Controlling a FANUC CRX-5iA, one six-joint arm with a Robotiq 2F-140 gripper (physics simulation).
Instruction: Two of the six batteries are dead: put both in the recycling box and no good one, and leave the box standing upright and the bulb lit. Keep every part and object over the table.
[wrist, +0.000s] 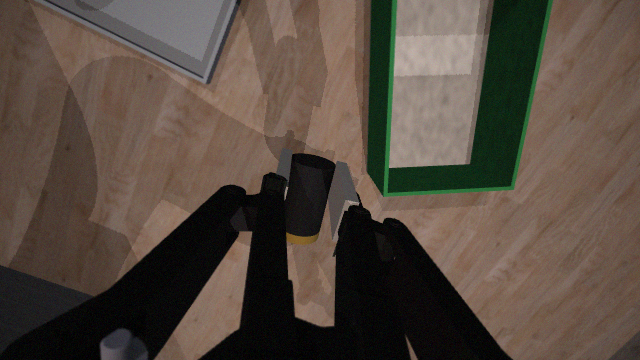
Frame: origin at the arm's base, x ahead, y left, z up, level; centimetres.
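Where they show: gripper, fingertip midpoint: (310, 172).
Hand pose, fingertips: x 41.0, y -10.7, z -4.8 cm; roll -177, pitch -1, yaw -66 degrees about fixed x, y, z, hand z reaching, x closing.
Each offset is from my fingertips to the top centre of the thing. "pt": to the spot under its first point. Level surfaces: height alone.
A black battery @[dx -1.9, dy -0.9, dz +1.9 cm] (309, 200) with a yellow band at its near end is between the two grey finger pads in the wrist view, left of the box's near corner. My gripper (310, 172) is shut on this battery. The green recycling box @[dx +11.0, dy -4.1, dz +1.5 cm] (510, 100) stands upright at the upper right; its far end is cut off by the frame. A stretch of its pale inside floor shows, with no battery on that part. The bulb and the other batteries do not show. Whether the held battery touches the table is hard to tell.
A grey tray @[pt dx +0.8, dy +14.5, dz -4.2 cm] (165, 37) with a raised rim lies at the upper left, partly out of frame, with a dark round shadow in it. A dark grey surface (35, 295) shows at the lower left. Shadows cross the wooden table @[dz -4.5 cm] (575, 200).
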